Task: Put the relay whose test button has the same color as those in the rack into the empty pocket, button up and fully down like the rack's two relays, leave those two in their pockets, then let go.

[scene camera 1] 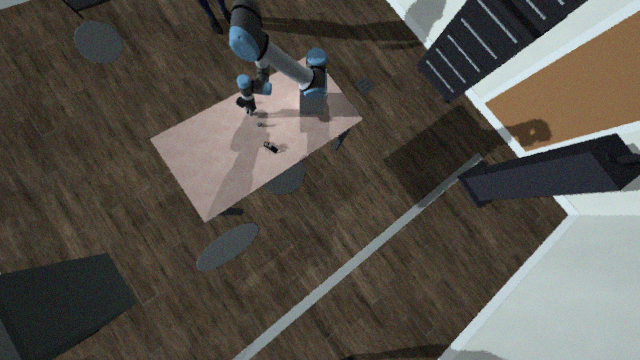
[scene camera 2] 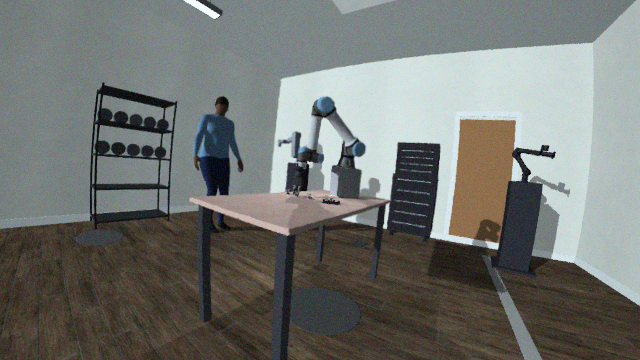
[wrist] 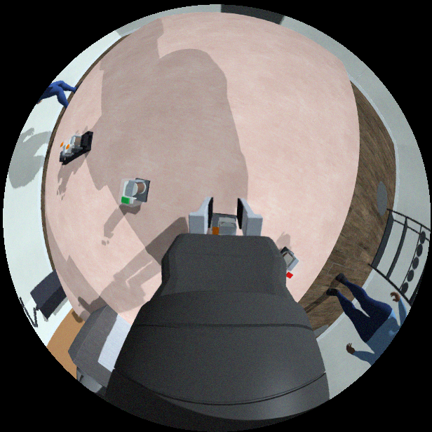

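Pixels of known places: gripper, fingertip midpoint: (scene camera 1: 250, 114) (scene camera 2: 295, 194); arm's base, origin of the base link: (scene camera 2: 345, 167).
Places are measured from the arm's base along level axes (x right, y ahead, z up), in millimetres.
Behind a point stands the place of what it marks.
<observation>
In the wrist view a clear relay with an orange test button (wrist: 224, 223) is between the finger pads of my gripper (wrist: 224, 206) (scene camera 1: 251, 114) {x 95, y 480, z -236 mm}. The gripper is shut on it, low over the table. The black rack (wrist: 88, 141) (scene camera 1: 270, 147) (scene camera 2: 331, 201) {x -215, y 472, z -234 mm} is at the left of the wrist view, with two relays showing orange buttons in it and an empty pocket at its upper right end. A relay with a green button (wrist: 134, 191) (scene camera 1: 259, 124) {x -19, y 454, z -216 mm} stands between rack and gripper. A relay with a red button (wrist: 288, 259) stands right of the gripper, partly hidden by the gripper body.
The pink table top (scene camera 1: 200, 165) {x -102, y 952, z -251 mm} (scene camera 2: 260, 212) {x -231, y 1020, z -251 mm} carries the rack and relays. The arm's grey base block (scene camera 1: 312, 102) {x -93, y 54, z -98 mm} (scene camera 2: 346, 182) {x -75, y 88, z -125 mm} (wrist: 95, 335) stands at the table's far end. A person in blue (scene camera 2: 216, 140) stands behind the table, beyond its edge.
</observation>
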